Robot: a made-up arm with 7 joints. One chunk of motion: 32 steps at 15 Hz.
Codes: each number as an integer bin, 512 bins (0 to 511) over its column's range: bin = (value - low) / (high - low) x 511, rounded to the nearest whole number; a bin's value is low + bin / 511 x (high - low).
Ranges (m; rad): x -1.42..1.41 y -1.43..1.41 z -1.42..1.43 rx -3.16..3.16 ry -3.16..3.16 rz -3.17..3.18
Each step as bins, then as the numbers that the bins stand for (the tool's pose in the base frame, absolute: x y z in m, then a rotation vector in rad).
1 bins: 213 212 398 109 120 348
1 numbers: -0.2404 -0.2518 0.7998 -1.8119 -1.6759 1.1545
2 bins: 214 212 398 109 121 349
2 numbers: -0.2348 -0.2518 0.7998 -1.8119 -1.6635 1.1669
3 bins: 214 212 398 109 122 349
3 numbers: -0.2348 -0.2518 0.7998 -1.8119 -1.6511 1.1669
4 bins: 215 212 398 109 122 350
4 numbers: -0.2293 -0.2518 0.7998 -1.8119 -1.6511 1.1793
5 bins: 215 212 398 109 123 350
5 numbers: -0.2293 -0.2518 0.7998 -1.8119 -1.6387 1.1793
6 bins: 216 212 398 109 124 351
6 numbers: -0.2238 -0.2518 0.7998 -1.8119 -1.6264 1.1917
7 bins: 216 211 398 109 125 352
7 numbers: -0.2238 -0.2573 0.7998 -1.8119 -1.6140 1.2042
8 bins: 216 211 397 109 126 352
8 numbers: -0.2238 -0.2573 0.7942 -1.8119 -1.6016 1.2042
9 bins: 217 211 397 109 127 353
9 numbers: -0.2182 -0.2573 0.7942 -1.8119 -1.5893 1.2166
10 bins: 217 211 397 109 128 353
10 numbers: -0.2182 -0.2573 0.7942 -1.8119 -1.5769 1.2166
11 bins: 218 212 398 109 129 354
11 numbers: -0.2127 -0.2518 0.7998 -1.8119 -1.5645 1.2290
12 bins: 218 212 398 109 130 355
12 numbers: -0.2127 -0.2518 0.7998 -1.8119 -1.5522 1.2414
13 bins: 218 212 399 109 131 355
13 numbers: -0.2127 -0.2518 0.8053 -1.8119 -1.5398 1.2414
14 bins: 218 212 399 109 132 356
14 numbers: -0.2127 -0.2518 0.8053 -1.8119 -1.5274 1.2539
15 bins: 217 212 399 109 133 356
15 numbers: -0.2182 -0.2518 0.8053 -1.8119 -1.5151 1.2539
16 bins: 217 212 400 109 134 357
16 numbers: -0.2182 -0.2518 0.8109 -1.8119 -1.5027 1.2663
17 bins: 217 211 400 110 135 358
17 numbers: -0.2182 -0.2573 0.8109 -1.7995 -1.4903 1.2787
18 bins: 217 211 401 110 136 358
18 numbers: -0.2182 -0.2573 0.8165 -1.7995 -1.4780 1.2787
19 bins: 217 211 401 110 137 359
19 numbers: -0.2182 -0.2573 0.8165 -1.7995 -1.4656 1.2912
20 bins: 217 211 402 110 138 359
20 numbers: -0.2182 -0.2573 0.8221 -1.7995 -1.4532 1.2912
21 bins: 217 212 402 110 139 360
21 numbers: -0.2182 -0.2518 0.8221 -1.7995 -1.4409 1.3036
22 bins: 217 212 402 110 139 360
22 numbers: -0.2182 -0.2518 0.8221 -1.7995 -1.4409 1.3036
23 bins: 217 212 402 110 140 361
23 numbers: -0.2182 -0.2518 0.8221 -1.7995 -1.4285 1.3160
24 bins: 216 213 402 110 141 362
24 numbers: -0.2238 -0.2462 0.8221 -1.7995 -1.4161 1.3284
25 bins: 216 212 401 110 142 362
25 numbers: -0.2238 -0.2518 0.8165 -1.7995 -1.4038 1.3284
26 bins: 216 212 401 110 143 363
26 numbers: -0.2238 -0.2518 0.8165 -1.7995 -1.3914 1.3409
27 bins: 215 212 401 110 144 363
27 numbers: -0.2293 -0.2518 0.8165 -1.7995 -1.3790 1.3409
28 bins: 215 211 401 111 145 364
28 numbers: -0.2293 -0.2573 0.8165 -1.7872 -1.3667 1.3533
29 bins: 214 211 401 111 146 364
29 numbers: -0.2348 -0.2573 0.8165 -1.7872 -1.3543 1.3533
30 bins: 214 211 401 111 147 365
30 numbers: -0.2348 -0.2573 0.8165 -1.7872 -1.3419 1.3657
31 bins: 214 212 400 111 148 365
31 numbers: -0.2348 -0.2518 0.8109 -1.7872 -1.3295 1.3657
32 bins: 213 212 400 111 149 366
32 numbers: -0.2404 -0.2518 0.8109 -1.7872 -1.3172 1.3781
